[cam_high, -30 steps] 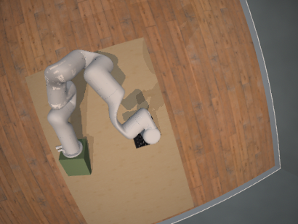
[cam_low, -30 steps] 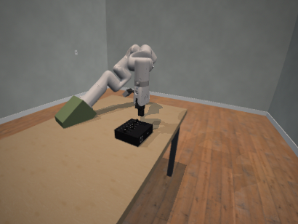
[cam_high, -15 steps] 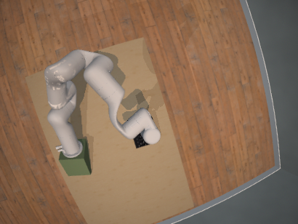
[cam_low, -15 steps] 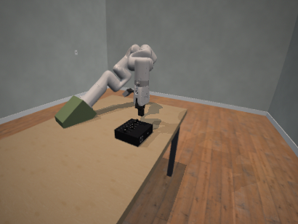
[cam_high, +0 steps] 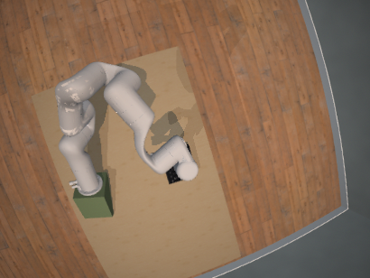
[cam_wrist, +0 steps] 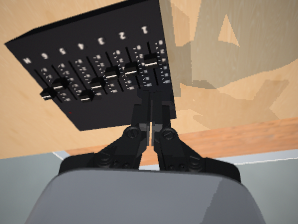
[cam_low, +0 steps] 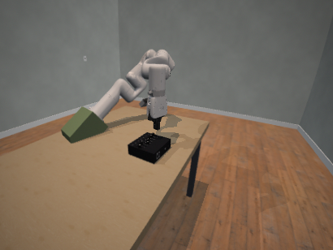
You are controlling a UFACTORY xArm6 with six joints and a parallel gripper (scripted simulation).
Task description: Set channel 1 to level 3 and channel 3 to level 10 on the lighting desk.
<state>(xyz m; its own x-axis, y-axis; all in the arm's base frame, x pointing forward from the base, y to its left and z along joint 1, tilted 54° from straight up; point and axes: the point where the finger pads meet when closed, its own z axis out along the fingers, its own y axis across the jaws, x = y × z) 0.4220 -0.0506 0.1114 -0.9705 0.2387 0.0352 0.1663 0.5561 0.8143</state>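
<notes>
The channel 2 fader cap is 50 mm below my hand, 20 mm to the right of it and 20 mm behind it. Also, from my hand: channel 1 cap: 50 mm below, 20 mm behind; then channel 3 cap: 50 mm below, 40 mm to the right, 20 mm behind.
</notes>
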